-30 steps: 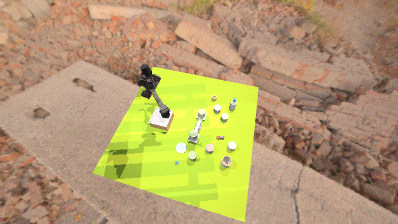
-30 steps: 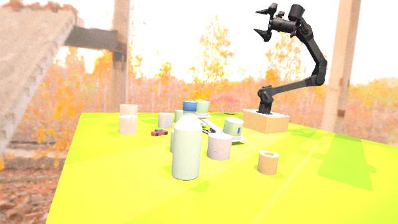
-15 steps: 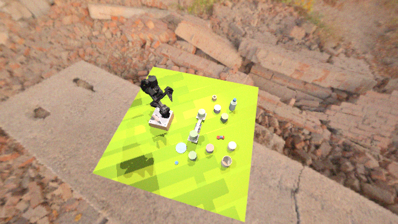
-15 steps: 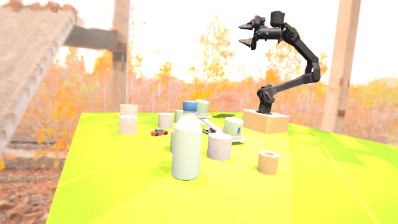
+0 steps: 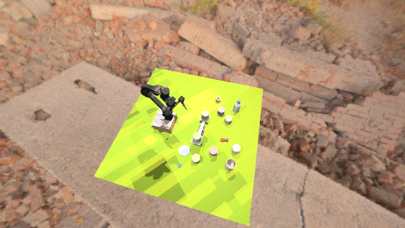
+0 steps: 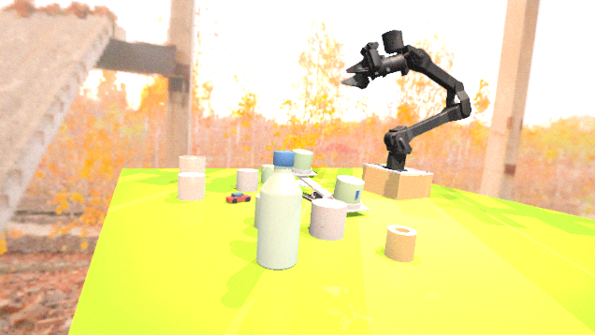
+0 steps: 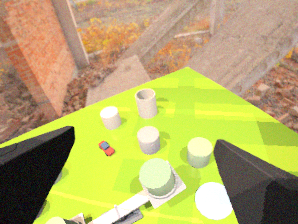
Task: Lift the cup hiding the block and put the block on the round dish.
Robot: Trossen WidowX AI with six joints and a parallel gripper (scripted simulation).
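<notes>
The pale grey-green block lies 350 mm below my gripper tip, 200 mm to the left of it and 130 mm ahead of it. The rest, counted from my gripper tip: balance beam (350 mm below, 120 mm ahead, 60 mm to the left); small red toy car (380 mm below, 350 mm ahead, 10 mm to the left); pale blue round dish (390 mm below, 160 mm to the right, 10 mm ahead).
</notes>
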